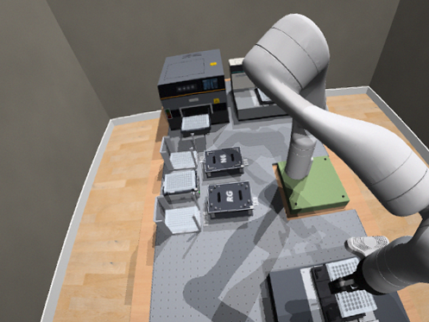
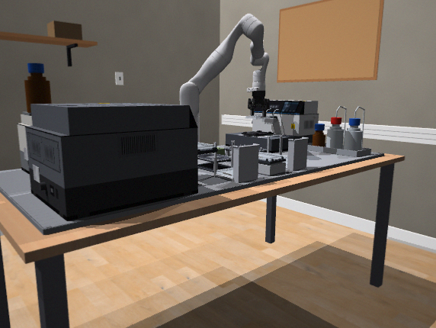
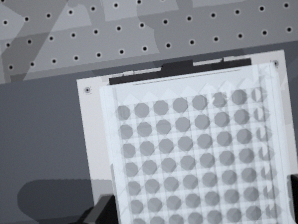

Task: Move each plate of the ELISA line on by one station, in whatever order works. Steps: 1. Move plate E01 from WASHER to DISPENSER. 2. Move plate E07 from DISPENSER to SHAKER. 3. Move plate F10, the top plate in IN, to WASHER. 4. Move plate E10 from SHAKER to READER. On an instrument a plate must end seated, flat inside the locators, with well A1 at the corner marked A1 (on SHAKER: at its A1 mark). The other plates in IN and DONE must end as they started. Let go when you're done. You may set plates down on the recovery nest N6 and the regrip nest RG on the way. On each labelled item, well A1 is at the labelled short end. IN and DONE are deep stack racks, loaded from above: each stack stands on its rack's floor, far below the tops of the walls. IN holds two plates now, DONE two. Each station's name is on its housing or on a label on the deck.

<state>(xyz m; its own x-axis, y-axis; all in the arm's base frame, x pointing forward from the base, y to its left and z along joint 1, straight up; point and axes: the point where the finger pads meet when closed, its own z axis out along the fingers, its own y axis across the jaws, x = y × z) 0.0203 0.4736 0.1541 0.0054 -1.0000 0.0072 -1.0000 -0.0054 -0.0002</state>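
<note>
Right now the washer nest is 100 mm below my hand. The rest, counted from my hand: DONE label: 370 mm ahead, 320 mm to the right, 180 mm below; nest RG: 270 mm ahead, 370 mm to the right, 130 mm below; A1 corner mark: 190 mm ahead, 320 mm to the right, 120 mm below.
</note>
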